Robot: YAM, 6 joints.
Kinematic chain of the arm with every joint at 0, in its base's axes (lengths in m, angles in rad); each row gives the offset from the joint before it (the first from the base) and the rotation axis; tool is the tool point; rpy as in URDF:
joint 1: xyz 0 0 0.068 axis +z
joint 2: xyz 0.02 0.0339 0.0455 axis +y
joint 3: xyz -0.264 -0.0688 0 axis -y
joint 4: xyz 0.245 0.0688 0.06 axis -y
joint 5: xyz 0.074 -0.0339 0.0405 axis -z
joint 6: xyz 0.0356 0 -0.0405 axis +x
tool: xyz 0 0 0 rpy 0 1.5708 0
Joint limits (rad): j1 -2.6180..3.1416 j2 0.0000..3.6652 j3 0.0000..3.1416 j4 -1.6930..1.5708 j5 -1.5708..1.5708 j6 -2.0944..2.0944
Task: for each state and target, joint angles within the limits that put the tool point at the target. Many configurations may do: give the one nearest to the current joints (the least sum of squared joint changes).
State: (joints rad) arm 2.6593 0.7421 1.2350 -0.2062 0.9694 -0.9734
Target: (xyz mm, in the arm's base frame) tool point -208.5 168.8 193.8
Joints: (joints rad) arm 2.5658 1.4157 0.7506 -0.2593 0.9079 -0.9734
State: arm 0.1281 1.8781 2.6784 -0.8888 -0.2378 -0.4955
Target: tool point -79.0 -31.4 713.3
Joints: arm 0.4193 1.3635 3.0373 -0.4216 -0.0979 -0.4955
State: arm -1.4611 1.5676 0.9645 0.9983 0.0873 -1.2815
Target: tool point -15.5 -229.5 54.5
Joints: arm -1.6205 1.8032 0.2638 0.8095 0.1149 -1.2815
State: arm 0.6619 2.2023 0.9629 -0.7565 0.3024 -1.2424
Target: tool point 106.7 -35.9 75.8
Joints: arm -0.1641 1.9171 0.4826 -1.1935 0.5296 -1.2424
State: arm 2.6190 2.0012 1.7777 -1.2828 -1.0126 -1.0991
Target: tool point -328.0 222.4 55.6
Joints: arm 2.4713 2.4639 1.6405 -1.1991 -0.9762 -1.0991
